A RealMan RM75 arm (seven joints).
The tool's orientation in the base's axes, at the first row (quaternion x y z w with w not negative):
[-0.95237 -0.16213 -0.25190 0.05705]
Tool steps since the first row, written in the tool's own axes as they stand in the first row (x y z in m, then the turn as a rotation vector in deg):
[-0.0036 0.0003 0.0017 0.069 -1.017 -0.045]
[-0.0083 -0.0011 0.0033 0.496 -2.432 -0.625]
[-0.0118 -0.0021 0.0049 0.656 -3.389 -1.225]
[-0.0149 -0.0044 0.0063 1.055 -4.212 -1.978]
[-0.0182 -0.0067 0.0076 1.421 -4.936 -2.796]
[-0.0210 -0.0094 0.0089 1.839 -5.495 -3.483]
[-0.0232 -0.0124 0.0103 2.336 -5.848 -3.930]
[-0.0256 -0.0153 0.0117 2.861 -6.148 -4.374]
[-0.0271 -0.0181 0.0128 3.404 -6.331 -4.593]
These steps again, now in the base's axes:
[-0.0021 -0.0010 -0.0033 -0.307 0.968 0.101]
[-0.0057 -0.0007 -0.0070 -0.702 2.308 0.854]
[-0.0081 -0.0004 -0.0101 -1.171 3.139 1.480]
[-0.0108 0.0012 -0.0128 -1.469 3.882 2.353]
[-0.0137 0.0027 -0.0155 -1.790 4.510 3.264]
[-0.0163 0.0047 -0.0179 -1.953 5.022 4.083]
[-0.0185 0.0071 -0.0202 -1.870 5.409 4.728]
[-0.0208 0.0095 -0.0225 -1.746 5.753 5.382]
[-0.0224 0.0119 -0.0241 -1.463 6.036 5.847]

